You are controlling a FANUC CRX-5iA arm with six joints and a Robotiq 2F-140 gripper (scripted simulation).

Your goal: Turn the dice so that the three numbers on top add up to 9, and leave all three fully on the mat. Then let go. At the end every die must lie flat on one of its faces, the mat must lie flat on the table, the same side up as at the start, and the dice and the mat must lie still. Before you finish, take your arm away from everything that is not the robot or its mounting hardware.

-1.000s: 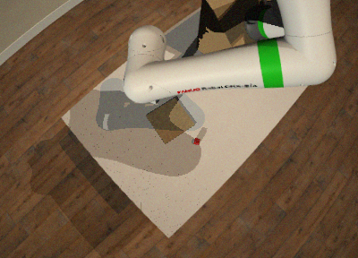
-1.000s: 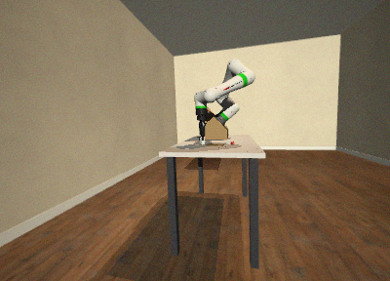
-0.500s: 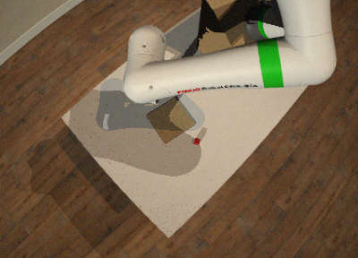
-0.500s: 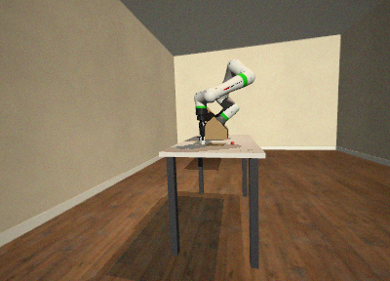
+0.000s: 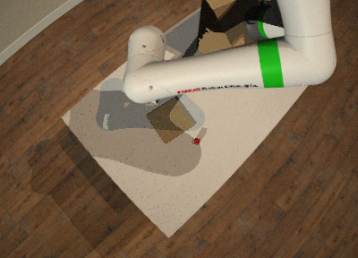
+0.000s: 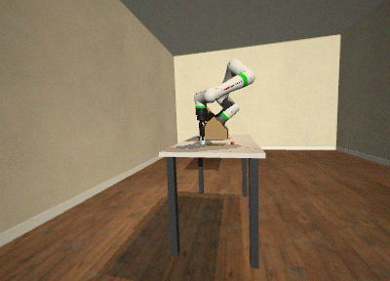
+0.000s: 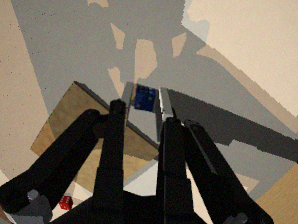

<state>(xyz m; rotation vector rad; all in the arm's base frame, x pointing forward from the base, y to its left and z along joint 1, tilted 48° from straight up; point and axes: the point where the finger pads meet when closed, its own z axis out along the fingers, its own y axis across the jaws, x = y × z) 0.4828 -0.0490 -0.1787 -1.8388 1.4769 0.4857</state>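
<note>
The blue die is 20 mm below my hand. From my hand the other things lie so: white die 70 mm behind, 10 mm to the left, 20 mm below; then mat 40 mm ahead, 110 mm to the left, 30 mm below; then red die 40 mm ahead, 240 mm to the left, 20 mm below.
</note>
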